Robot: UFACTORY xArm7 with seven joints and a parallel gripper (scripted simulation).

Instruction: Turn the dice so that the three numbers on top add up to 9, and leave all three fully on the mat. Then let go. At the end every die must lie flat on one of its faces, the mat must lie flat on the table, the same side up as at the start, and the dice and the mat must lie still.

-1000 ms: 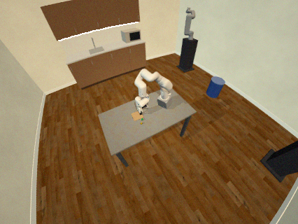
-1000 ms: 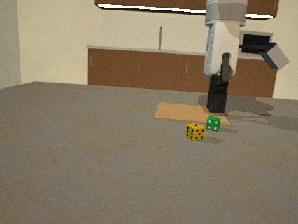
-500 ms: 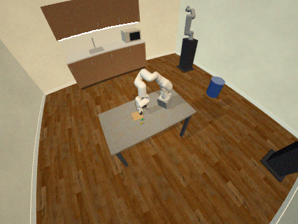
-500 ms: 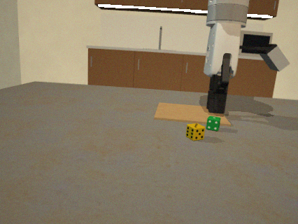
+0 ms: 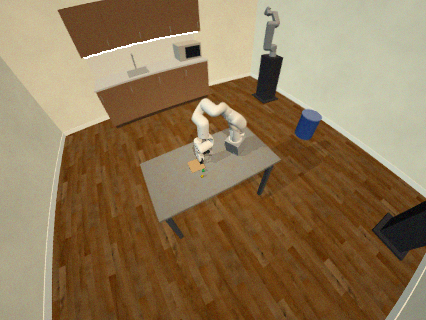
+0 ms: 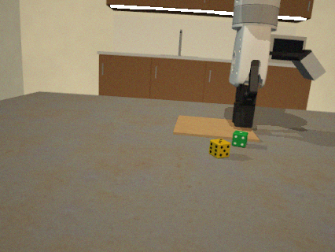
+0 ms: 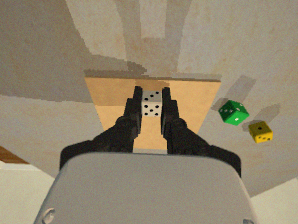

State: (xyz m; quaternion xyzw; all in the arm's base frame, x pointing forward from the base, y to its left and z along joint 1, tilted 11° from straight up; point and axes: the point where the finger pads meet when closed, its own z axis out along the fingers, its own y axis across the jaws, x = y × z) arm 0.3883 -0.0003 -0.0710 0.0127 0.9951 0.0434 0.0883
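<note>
Now: hand 1 cm above the white die. The rest, counted from my hand: tan mat: 5 cm ahead, 3 cm below; then green die: 2 cm ahead, 10 cm to the left, 2 cm below; then yellow die: 6 cm ahead, 15 cm to the left, 2 cm below.
</note>
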